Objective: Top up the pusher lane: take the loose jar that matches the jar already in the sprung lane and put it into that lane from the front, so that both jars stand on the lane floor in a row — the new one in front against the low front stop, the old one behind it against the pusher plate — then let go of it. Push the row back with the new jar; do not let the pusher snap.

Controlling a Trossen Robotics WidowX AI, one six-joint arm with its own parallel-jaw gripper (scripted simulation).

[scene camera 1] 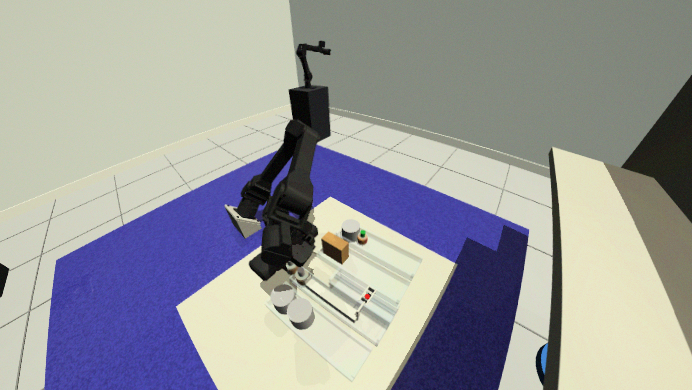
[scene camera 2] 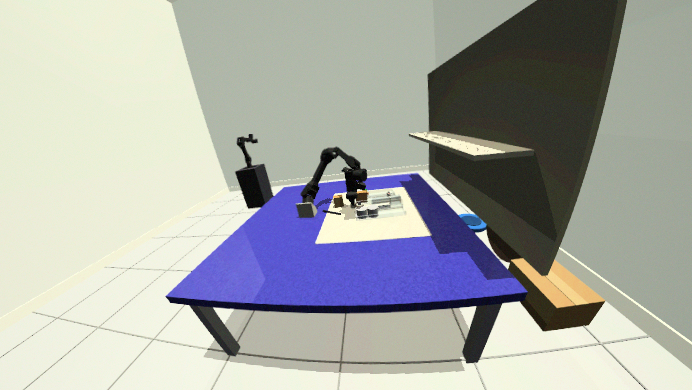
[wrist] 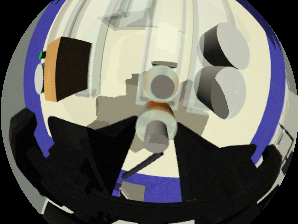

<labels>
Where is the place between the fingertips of the gripper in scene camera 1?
291, 265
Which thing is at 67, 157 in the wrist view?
The gripper.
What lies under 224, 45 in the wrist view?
A grey cylinder.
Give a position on a grey cylinder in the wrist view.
222, 89
</labels>
